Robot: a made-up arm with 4 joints. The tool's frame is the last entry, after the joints.
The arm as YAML. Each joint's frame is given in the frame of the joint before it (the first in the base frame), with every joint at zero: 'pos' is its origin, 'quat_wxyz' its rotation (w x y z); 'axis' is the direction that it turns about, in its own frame. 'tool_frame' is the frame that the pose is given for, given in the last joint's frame.
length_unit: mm
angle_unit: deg
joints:
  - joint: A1
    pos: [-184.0, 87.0, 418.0]
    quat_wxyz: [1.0, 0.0, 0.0, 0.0]
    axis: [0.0, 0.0, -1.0]
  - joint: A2
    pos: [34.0, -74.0, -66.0]
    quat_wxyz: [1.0, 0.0, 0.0, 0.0]
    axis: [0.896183, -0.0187, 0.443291]
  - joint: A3
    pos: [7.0, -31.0, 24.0]
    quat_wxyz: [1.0, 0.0, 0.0, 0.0]
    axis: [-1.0, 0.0, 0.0]
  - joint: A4
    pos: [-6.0, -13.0, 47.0]
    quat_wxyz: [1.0, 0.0, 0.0, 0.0]
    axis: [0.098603, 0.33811, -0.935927]
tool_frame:
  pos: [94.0, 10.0, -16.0]
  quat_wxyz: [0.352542, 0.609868, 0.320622, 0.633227]
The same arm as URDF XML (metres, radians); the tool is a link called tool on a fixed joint. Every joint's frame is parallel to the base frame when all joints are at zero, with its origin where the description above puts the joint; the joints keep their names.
<robot name="arm">
  <joint name="A1" type="continuous">
    <parent link="base"/>
    <child link="link1"/>
    <origin xyz="-0.1840 0.0870 0.4180"/>
    <axis xyz="0 0 -1"/>
  </joint>
  <joint name="A2" type="continuous">
    <parent link="link1"/>
    <child link="link2"/>
    <origin xyz="0.0340 -0.0740 -0.0660"/>
    <axis xyz="0.896183 -0.0187 0.443291"/>
  </joint>
  <joint name="A3" type="continuous">
    <parent link="link2"/>
    <child link="link3"/>
    <origin xyz="0.0070 -0.0310 0.0240"/>
    <axis xyz="-1 0 0"/>
  </joint>
  <joint name="A4" type="continuous">
    <parent link="link3"/>
    <child link="link4"/>
    <origin xyz="-0.0060 -0.0130 0.0470"/>
    <axis xyz="0.098603 0.33811 -0.935927"/>
  </joint>
  <joint name="tool_fixed" type="fixed">
    <parent link="link4"/>
    <child link="tool"/>
    <origin xyz="0.0940 0.0100 -0.0160" rpy="1.5104 -0.5779 1.5798"/>
  </joint>
  <link name="base"/>
  <link name="link1"/>
  <link name="link2"/>
  <link name="link3"/>
  <link name="link4"/>
  <link name="tool"/>
</robot>

